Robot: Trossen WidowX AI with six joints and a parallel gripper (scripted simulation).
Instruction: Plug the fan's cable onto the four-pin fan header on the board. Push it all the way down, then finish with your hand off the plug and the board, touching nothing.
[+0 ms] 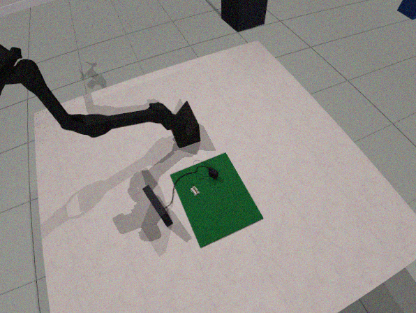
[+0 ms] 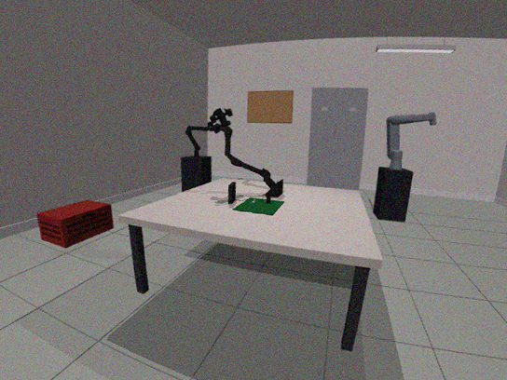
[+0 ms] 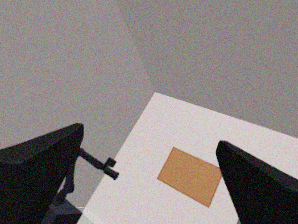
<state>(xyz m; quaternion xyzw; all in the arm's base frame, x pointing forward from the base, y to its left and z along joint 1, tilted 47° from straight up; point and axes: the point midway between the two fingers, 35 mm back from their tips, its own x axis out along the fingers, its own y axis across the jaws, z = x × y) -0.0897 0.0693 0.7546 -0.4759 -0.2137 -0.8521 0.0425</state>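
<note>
Now: gripper tip 610 mm above the black plug, 530 mm to the right of it and 440 mm short of it. Also, from my gripper tip: black fan (570 mm below, 480 mm ahead, 310 mm to the left); white fan header (630 mm below, 460 mm ahead, 440 mm to the left); green board (640 mm below, 510 mm ahead, 490 mm to the left).
</note>
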